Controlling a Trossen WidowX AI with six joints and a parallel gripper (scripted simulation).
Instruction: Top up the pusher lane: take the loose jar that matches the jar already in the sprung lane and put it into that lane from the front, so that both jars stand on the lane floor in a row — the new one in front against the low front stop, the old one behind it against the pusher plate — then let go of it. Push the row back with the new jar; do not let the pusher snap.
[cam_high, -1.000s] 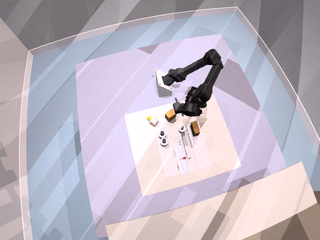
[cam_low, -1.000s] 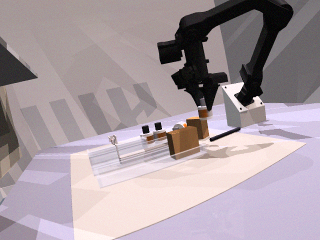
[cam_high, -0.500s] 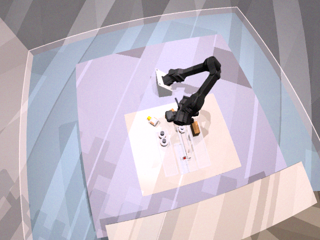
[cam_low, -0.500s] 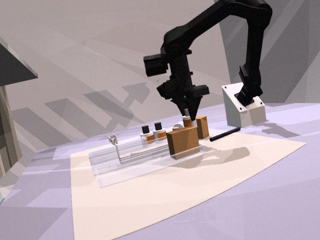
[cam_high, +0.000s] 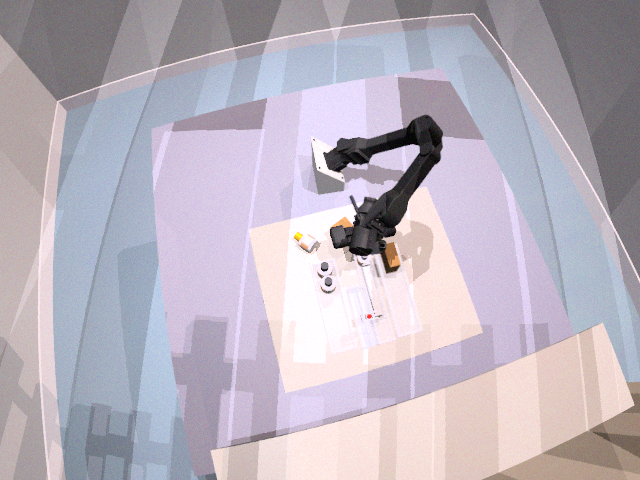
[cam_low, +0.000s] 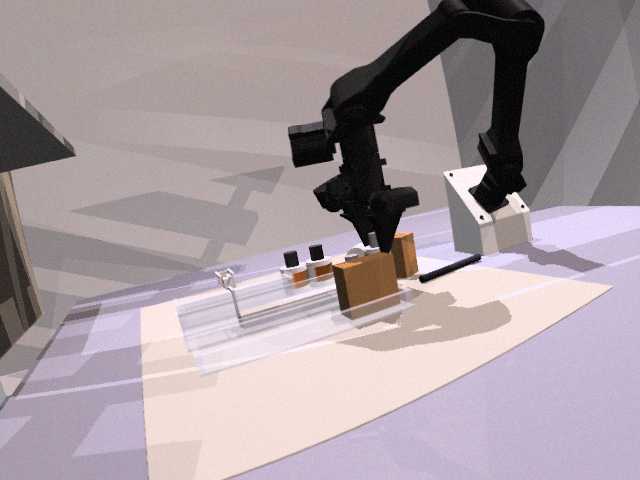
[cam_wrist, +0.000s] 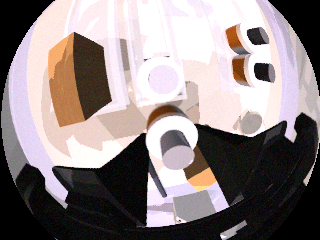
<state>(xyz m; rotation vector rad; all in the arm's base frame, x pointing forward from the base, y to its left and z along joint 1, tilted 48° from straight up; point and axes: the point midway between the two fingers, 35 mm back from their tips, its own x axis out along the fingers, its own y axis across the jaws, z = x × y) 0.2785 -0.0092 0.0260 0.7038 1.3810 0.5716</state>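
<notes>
Now: the black rod 12 cm behind my gripper tip, 5 cm below it and 4 cm to the left of it. From my gripper tip the other things lie so: pusher plate (15 cm ahead, 4 cm to the right, 1 cm below).
</notes>
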